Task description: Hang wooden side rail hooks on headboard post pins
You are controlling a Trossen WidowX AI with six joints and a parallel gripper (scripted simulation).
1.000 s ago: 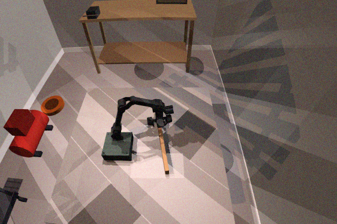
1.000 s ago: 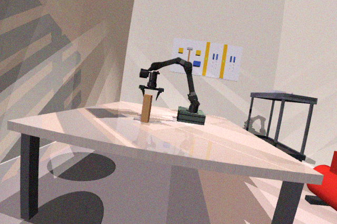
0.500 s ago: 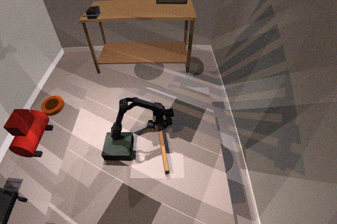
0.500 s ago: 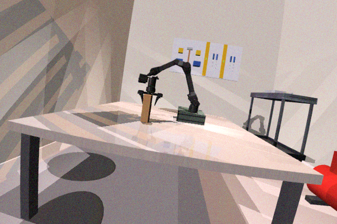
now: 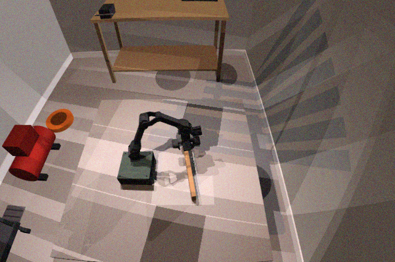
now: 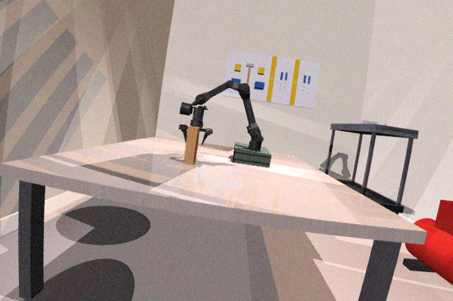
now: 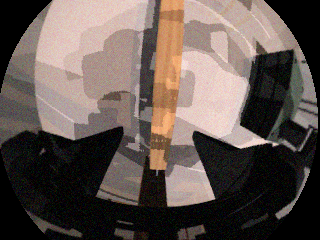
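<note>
The wooden headboard post is 14 cm to the left of my gripper tip and 1 cm above it.
</note>
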